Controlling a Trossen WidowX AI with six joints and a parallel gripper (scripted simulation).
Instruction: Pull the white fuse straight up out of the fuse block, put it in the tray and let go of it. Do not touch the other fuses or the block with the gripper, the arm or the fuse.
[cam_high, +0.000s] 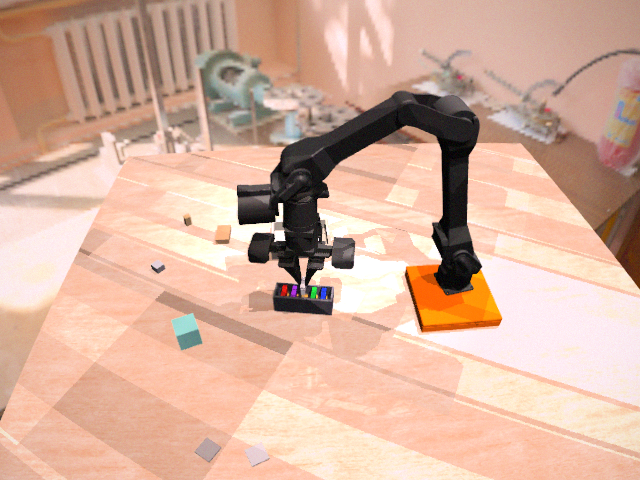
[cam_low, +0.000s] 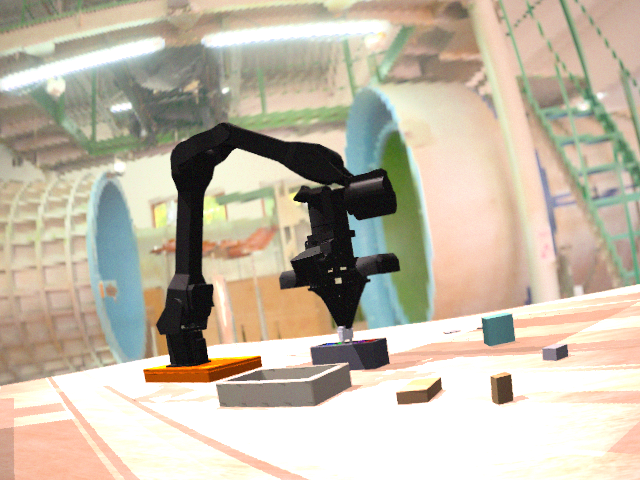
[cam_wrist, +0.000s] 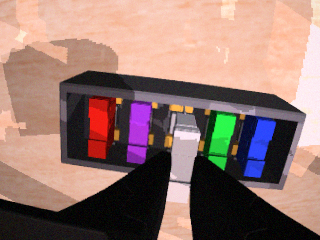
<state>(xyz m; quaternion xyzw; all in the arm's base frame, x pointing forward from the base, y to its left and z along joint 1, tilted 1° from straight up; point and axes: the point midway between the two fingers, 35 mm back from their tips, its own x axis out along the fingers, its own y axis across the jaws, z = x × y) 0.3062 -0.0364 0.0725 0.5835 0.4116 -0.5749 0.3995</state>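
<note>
Right now the tray is 30 mm behind my gripper tip, 190 mm to the right of it and 60 mm below it. The rest, counted from my gripper tip: tan block (140 mm ahead, 260 mm to the right, 50 mm below); small grey cube (290 mm ahead, 180 mm to the right, 50 mm below); white fuse (10 mm below).
</note>
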